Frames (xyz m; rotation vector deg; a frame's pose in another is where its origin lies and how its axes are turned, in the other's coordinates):
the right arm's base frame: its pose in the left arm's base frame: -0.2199 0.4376 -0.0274 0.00 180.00 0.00
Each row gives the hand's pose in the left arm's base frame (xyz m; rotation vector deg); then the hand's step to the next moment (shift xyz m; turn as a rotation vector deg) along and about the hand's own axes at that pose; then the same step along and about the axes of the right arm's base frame.
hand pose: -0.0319 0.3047 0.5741 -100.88 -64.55 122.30
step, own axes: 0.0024 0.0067 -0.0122 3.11 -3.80 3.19
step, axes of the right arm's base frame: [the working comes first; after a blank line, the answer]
step, axes of the left arm's base frame: 0.0124 0.0020 -0.0064 -5.04 2.98 0.04

-0.0124 0.0020 0.0064 5.04 2.98 -0.04
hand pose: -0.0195 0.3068 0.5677 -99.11 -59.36 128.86
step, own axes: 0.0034 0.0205 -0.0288 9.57 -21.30 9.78
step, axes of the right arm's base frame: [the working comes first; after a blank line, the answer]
step, axes of the left arm's base frame: 0.0307 -0.0012 -0.0178 -18.38 16.46 5.67

-0.0307 -0.0012 0.0178 18.38 16.46 -5.67
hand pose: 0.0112 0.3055 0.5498 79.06 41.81 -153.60
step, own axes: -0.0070 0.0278 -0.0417 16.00 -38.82 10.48
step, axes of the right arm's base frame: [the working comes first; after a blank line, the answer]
step, axes of the left arm's base frame: 0.0426 -0.0083 -0.0260 -27.06 32.85 7.83

-0.0426 -0.0083 0.0260 27.06 32.85 -7.83
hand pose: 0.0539 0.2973 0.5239 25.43 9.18 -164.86
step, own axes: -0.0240 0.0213 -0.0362 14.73 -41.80 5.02
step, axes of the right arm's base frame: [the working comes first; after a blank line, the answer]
step, axes of the left arm's base frame: 0.0376 -0.0106 -0.0285 -25.04 36.77 3.26

-0.0376 -0.0106 0.0285 25.04 36.77 -3.26
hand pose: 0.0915 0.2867 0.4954 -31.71 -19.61 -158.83
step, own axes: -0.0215 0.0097 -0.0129 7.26 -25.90 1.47
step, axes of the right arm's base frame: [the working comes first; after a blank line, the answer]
step, axes of the left arm's base frame: 0.0178 -0.0076 -0.0186 -14.41 22.76 -0.21

-0.0178 -0.0076 0.0186 14.41 22.76 0.21
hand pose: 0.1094 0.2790 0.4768 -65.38 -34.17 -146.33
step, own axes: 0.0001 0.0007 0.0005 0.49 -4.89 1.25
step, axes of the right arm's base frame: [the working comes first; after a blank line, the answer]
step, axes of the left arm's base frame: 0.0005 -0.0004 0.0006 -1.53 4.83 -0.12

-0.0005 -0.0004 -0.0006 1.53 4.83 0.12
